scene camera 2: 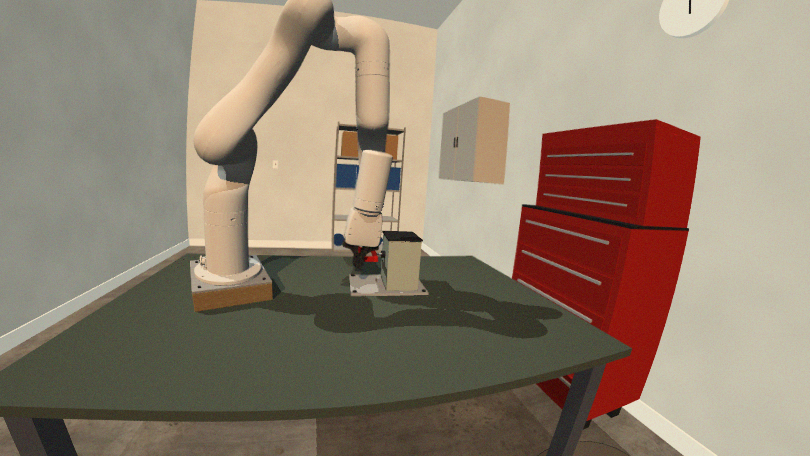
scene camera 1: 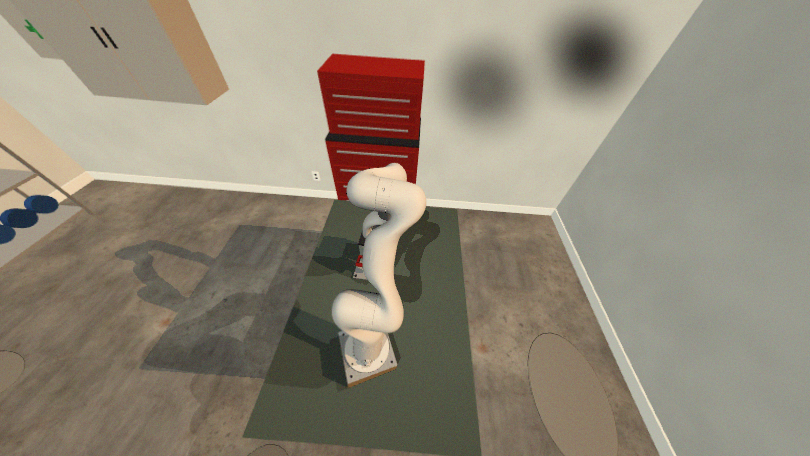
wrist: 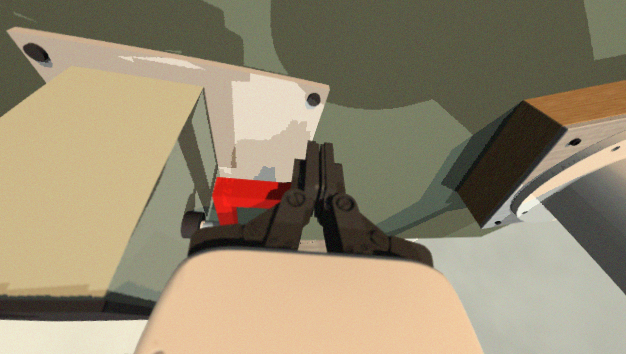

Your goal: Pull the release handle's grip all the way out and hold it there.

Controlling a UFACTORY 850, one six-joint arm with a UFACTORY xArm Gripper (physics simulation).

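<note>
The release handle's red grip [scene camera 1: 359,261] [scene camera 2: 371,257] [wrist: 247,192] is an angular frame at the side of a beige housing [scene camera 2: 401,263] [wrist: 90,175] with a black top. In the wrist view a short pale rod [wrist: 207,224] shows between the grip and a dark collar [wrist: 191,223] on the housing. My gripper [scene camera 2: 358,268] [wrist: 316,158] is shut with nothing between its fingers. It is beside the grip, on the side away from the housing. The fingers cover the grip's outer end in the wrist view; whether they touch it I cannot tell. In scene camera 1 the arm hides most of this.
The housing stands on a pale bolted plate [scene camera 2: 365,287] [wrist: 265,105] on the green table [scene camera 1: 419,390] [scene camera 2: 255,362]. The arm's base block [scene camera 1: 371,376] [scene camera 2: 232,295] [wrist: 512,165] stands across from the grip. A red tool cabinet [scene camera 1: 371,84] [scene camera 2: 595,181] stands beyond the table.
</note>
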